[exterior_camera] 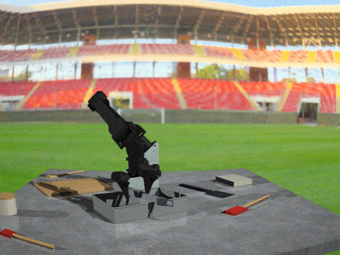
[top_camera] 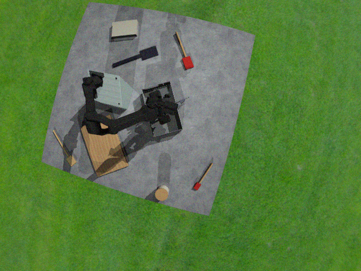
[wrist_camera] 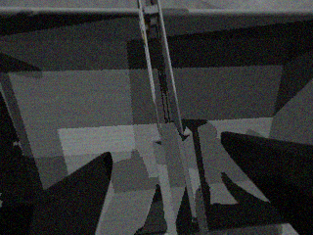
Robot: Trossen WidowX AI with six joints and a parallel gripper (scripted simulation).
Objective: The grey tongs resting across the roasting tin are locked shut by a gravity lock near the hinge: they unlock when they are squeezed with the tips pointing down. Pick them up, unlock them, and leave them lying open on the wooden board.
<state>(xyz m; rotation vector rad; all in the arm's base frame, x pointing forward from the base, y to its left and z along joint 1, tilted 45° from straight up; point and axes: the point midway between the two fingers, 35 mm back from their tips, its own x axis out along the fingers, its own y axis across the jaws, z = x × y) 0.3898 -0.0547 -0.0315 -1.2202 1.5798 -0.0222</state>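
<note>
My gripper tip is 3 cm above the roasting tin and 1 cm to the right of it. The rest, counted from my gripper tip: cream block (48 cm behind, 45 cm to the left, 4 cm below); then wooden board (36 cm to the right, 29 cm behind, 5 cm below); then black spatula (31 cm behind, 29 cm to the left, 5 cm below).
</note>
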